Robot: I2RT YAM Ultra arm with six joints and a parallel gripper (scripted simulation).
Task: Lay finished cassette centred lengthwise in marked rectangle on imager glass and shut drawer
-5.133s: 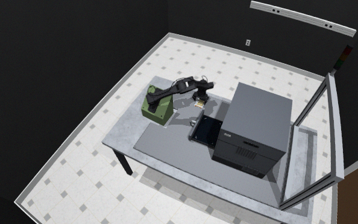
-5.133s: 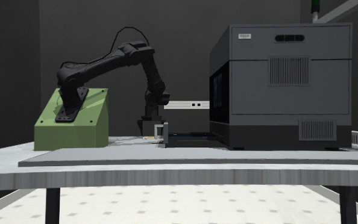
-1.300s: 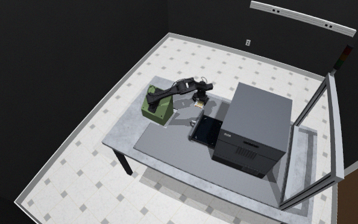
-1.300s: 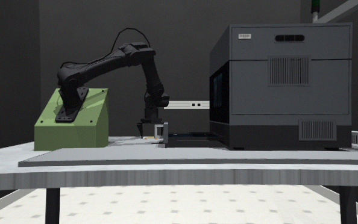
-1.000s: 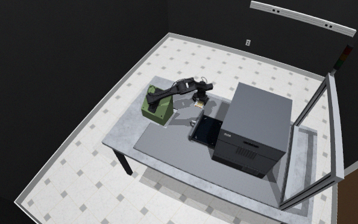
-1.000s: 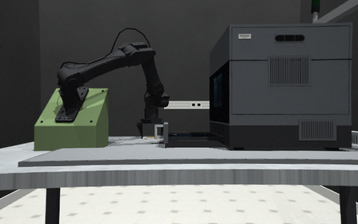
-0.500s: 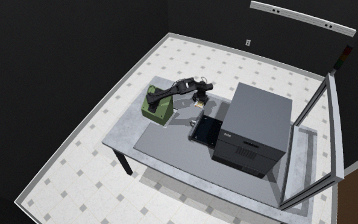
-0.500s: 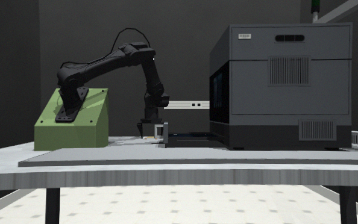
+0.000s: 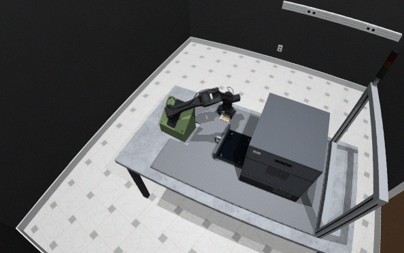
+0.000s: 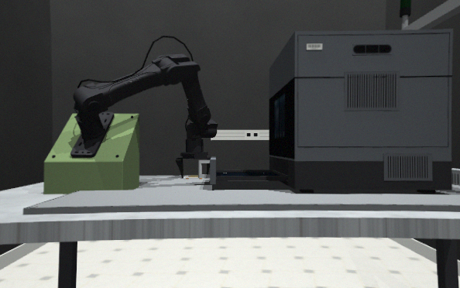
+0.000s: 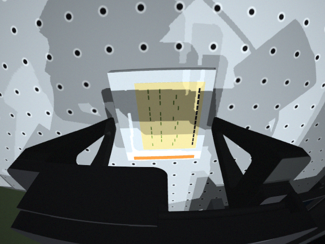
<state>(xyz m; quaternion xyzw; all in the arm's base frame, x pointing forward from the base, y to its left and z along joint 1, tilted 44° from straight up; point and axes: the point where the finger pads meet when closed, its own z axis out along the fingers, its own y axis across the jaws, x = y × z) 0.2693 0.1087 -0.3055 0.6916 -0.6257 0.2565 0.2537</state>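
Right now the cassette is 1 cm below my hand. The rest, counted from my hand: imager drawer (24 cm to the right, 21 cm ahead, 4 cm above).
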